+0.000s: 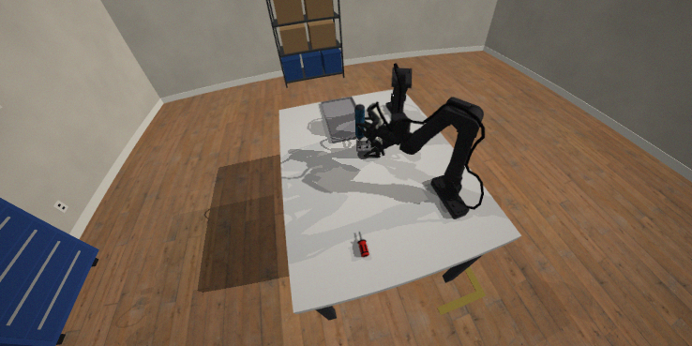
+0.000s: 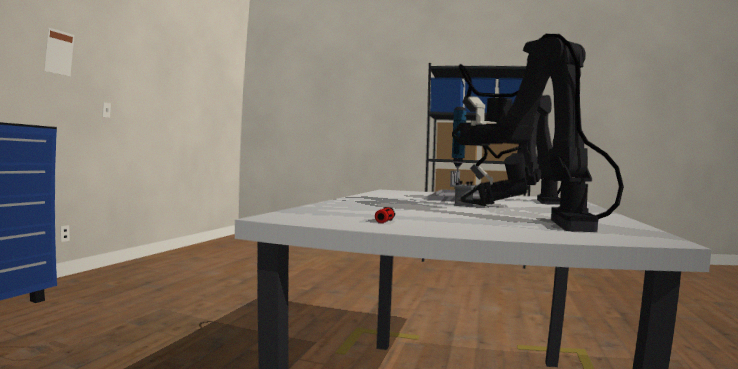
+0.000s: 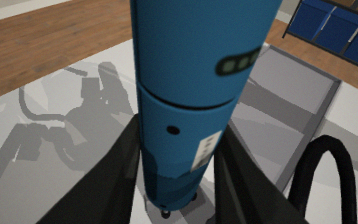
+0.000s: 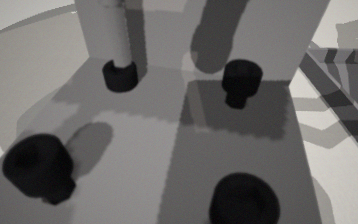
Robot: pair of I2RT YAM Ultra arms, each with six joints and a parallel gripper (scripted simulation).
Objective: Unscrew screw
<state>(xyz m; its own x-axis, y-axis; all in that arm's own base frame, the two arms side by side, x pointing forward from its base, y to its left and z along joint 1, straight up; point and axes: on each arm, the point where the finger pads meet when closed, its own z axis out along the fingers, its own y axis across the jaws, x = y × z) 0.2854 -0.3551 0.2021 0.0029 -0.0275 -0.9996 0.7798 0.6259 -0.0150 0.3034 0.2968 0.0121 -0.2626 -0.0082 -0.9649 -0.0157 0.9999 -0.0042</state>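
Now: the joint module 1 cm above my right hand. Round my right hand: bit (7 cm above, 2 cm ahead, 1 cm to the left); then flat grey tray (34 cm to the right, 4 cm ahead, 2 cm below); then grey bracket (5 cm above).
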